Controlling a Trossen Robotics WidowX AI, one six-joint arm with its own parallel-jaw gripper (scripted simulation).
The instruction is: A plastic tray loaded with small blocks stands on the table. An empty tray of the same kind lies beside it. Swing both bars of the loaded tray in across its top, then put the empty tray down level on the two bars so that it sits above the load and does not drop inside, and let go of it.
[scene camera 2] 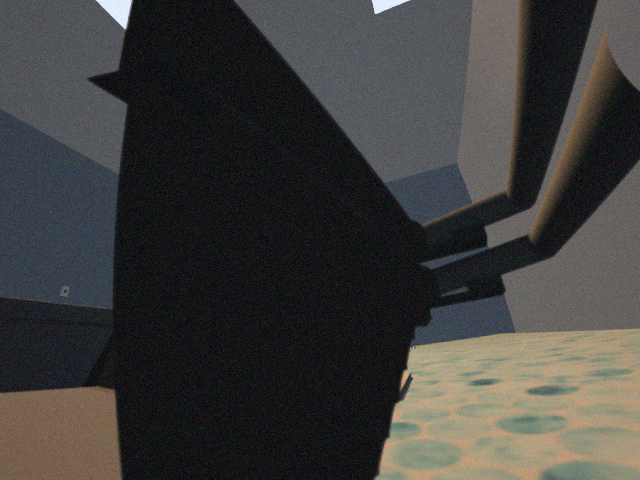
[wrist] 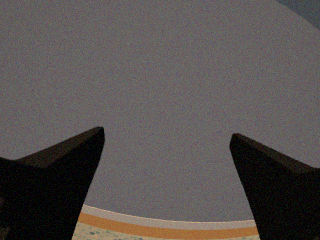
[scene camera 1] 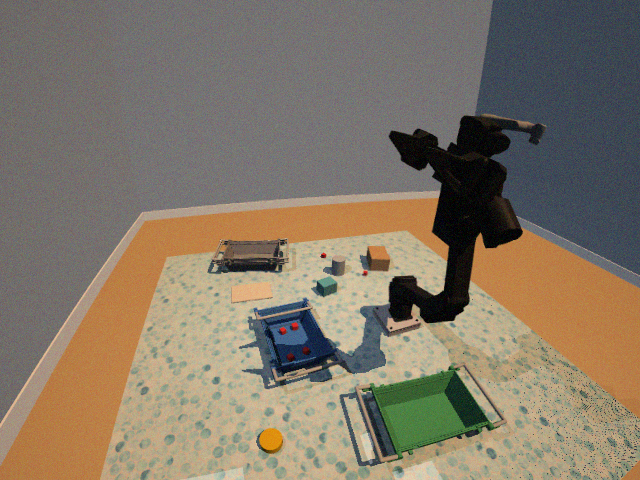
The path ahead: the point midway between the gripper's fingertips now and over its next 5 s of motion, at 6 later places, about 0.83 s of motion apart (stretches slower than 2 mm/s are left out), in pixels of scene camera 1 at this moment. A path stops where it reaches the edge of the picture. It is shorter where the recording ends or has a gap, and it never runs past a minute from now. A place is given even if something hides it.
The gripper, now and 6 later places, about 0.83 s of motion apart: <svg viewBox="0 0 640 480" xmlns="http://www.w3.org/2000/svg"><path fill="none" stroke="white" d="M405 141L379 68L263 149L253 316L297 371L297 366L289 348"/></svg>
